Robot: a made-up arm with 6 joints.
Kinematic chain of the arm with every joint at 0, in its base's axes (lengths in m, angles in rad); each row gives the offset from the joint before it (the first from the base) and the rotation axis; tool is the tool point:
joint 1: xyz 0 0 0.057 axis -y
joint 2: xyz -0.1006 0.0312 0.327 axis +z
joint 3: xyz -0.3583 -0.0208 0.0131 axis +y
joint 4: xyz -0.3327 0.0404 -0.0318 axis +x
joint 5: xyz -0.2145 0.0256 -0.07 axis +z
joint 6: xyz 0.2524 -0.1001 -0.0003 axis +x
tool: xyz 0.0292 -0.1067 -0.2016
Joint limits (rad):
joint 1: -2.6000..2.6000
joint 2: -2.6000..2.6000
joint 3: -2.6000..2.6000
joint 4: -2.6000..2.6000
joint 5: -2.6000..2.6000
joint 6: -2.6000..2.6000
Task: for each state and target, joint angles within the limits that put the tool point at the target. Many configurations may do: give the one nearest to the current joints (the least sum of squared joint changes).
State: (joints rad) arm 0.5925 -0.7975 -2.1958 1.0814 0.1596 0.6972
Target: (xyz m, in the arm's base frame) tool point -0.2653 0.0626 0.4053
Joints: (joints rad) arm 0.7603 -0.9077 -2.4964 0.7555 -0.1297 0.4404
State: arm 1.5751 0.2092 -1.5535 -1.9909 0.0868 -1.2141
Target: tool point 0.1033 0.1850 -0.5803
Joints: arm 1.7888 0.0032 -1.7422 -2.1070 -0.0047 -1.3108
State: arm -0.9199 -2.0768 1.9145 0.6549 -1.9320 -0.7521
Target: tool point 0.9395 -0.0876 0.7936
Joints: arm -1.0224 -2.0561 2.3005 0.6762 -1.9781 -0.7901
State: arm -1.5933 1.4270 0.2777 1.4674 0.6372 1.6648
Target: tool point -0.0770 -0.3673 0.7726
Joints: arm -1.0550 1.0305 -0.1436 1.0996 0.1213 1.3421
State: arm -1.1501 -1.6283 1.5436 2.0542 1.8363 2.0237
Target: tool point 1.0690 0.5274 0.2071
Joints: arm -1.4773 -1.8025 1.0446 2.0648 1.6872 2.0981
